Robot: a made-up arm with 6 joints. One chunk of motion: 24 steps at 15 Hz.
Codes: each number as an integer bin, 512 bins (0 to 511) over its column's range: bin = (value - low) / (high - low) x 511, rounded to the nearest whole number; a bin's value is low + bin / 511 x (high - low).
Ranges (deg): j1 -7..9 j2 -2..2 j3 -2..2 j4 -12..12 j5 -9..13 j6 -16..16
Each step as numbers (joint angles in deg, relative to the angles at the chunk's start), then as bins.
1 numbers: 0.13 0.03 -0.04 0.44 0.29 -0.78
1 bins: 228 259 250 265 216 243
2 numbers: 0.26 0.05 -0.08 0.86 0.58 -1.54
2 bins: 232 262 245 274 223 231
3 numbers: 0.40 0.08 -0.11 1.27 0.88 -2.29
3 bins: 236 266 241 283 229 219
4 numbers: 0.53 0.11 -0.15 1.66 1.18 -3.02
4 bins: 240 270 236 291 236 207
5 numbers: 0.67 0.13 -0.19 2.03 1.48 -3.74
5 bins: 245 272 231 299 243 196
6 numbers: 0.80 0.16 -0.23 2.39 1.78 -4.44
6 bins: 249 276 226 306 250 185
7 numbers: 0.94 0.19 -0.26 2.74 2.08 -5.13
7 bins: 254 280 222 314 257 174
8 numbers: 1.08 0.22 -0.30 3.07 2.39 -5.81
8 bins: 258 284 217 321 265 163
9 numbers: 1.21 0.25 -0.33 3.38 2.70 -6.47
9 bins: 262 287 213 327 272 152
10 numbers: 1.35 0.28 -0.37 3.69 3.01 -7.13
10 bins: 267 291 208 334 279 142
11 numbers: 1.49 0.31 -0.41 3.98 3.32 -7.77
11 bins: 271 295 203 340 286 131
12 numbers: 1.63 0.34 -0.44 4.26 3.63 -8.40
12 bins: 276 299 199 346 293 121
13 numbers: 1.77 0.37 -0.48 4.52 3.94 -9.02
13 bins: 280 303 194 352 301 111
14 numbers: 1.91 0.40 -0.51 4.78 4.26 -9.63
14 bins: 285 307 190 357 308 102
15 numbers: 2.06 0.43 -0.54 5.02 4.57 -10.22
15 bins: 289 310 187 362 315 92
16 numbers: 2.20 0.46 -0.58 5.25 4.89 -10.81
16 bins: 294 314 181 367 323 83
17 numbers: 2.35 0.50 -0.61 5.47 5.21 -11.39
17 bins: 299 319 178 372 330 74
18 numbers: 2.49 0.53 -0.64 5.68 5.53 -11.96
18 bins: 303 323 174 376 337 65
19 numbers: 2.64 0.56 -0.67 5.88 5.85 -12.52
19 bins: 308 327 170 381 345 56
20 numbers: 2.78 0.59 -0.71 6.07 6.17 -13.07
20 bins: 312 331 165 385 352 47
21 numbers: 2.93 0.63 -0.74 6.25 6.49 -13.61
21 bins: 317 336 161 389 360 38
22 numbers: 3.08 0.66 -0.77 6.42 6.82 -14.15
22 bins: 322 340 157 392 367 30
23 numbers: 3.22 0.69 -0.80 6.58 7.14 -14.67
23 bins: 326 344 153 396 375 21
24 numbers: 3.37 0.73 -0.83 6.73 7.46 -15.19
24 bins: 331 349 149 399 382 13
